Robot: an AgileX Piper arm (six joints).
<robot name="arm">
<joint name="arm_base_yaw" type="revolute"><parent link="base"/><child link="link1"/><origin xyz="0 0 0.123" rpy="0 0 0"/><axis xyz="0 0 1"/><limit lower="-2.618" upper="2.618"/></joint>
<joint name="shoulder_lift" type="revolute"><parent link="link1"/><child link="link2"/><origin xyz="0 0 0" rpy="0 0 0"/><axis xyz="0 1 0"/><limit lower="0" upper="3.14"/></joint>
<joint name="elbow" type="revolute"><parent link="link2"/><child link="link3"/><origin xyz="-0.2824 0 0.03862" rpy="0 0 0"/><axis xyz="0 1 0"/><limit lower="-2.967" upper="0"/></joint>
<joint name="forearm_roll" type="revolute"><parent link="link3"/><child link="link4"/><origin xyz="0.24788 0 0.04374" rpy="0 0 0"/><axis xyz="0.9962 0 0.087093"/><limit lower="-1.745" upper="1.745"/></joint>
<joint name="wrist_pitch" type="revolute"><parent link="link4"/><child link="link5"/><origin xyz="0 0 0" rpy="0 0 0"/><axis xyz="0 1 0"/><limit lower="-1.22" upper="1.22"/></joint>
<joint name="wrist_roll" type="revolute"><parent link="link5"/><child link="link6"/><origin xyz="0.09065 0 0.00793" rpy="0 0 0"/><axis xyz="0.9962 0 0.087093"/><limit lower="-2.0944" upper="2.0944"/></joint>
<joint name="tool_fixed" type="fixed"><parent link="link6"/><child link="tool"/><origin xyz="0 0 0" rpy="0 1.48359 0"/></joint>
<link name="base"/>
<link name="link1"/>
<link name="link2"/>
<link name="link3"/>
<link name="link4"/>
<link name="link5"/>
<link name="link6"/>
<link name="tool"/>
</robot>
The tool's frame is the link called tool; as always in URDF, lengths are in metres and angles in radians.
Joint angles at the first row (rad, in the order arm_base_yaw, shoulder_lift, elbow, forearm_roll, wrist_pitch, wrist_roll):
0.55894, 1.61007, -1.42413, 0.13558, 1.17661, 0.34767
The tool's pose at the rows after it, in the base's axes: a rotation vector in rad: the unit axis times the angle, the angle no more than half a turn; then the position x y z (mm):
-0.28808 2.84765 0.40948 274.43 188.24 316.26
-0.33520 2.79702 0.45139 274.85 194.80 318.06
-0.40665 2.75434 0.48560 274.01 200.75 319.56
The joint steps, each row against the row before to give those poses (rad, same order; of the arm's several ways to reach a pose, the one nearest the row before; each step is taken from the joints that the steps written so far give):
0.00466, -0.00001, 0.00001, 0.01757, -0.05313, -0.02772
0.01225, 0.00000, -0.00001, 0.01899, -0.04757, -0.03411
0.01134, -0.00001, 0.00002, 0.02390, -0.03240, -0.05377

